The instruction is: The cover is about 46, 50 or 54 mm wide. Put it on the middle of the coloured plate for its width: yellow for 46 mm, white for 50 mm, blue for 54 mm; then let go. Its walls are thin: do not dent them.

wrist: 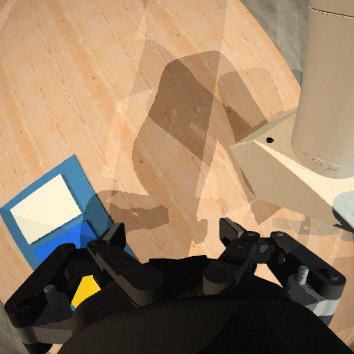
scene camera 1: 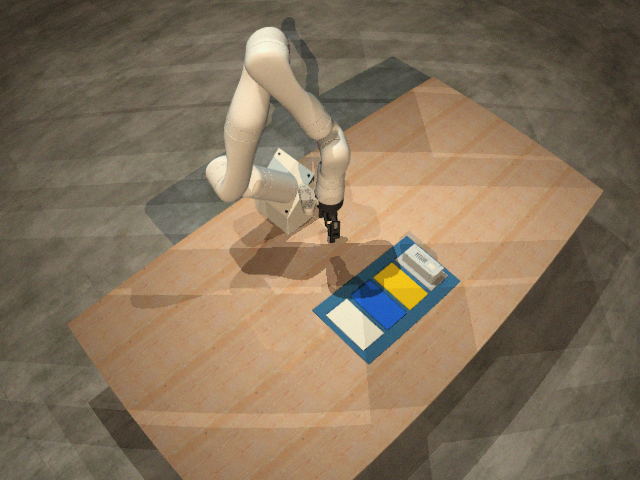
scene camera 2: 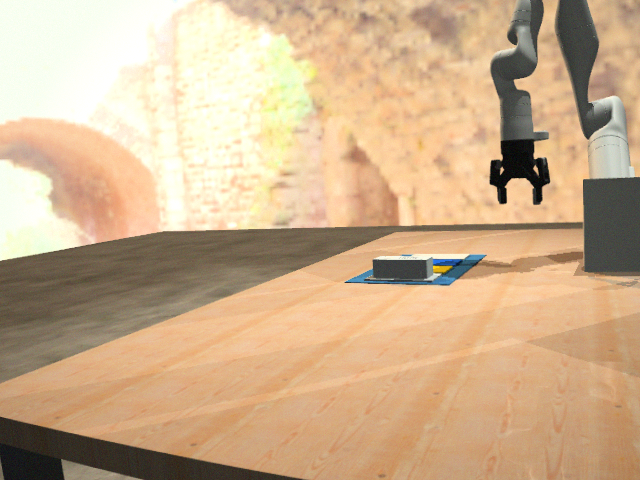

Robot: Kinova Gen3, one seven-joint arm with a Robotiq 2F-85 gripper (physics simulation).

Scene:
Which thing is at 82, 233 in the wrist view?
A blue plate.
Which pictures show the cover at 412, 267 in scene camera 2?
Scene camera 1 and scene camera 2 only.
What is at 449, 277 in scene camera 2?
A blue mat.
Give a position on a white plate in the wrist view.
52, 204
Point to a blue mat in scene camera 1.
At 447, 281

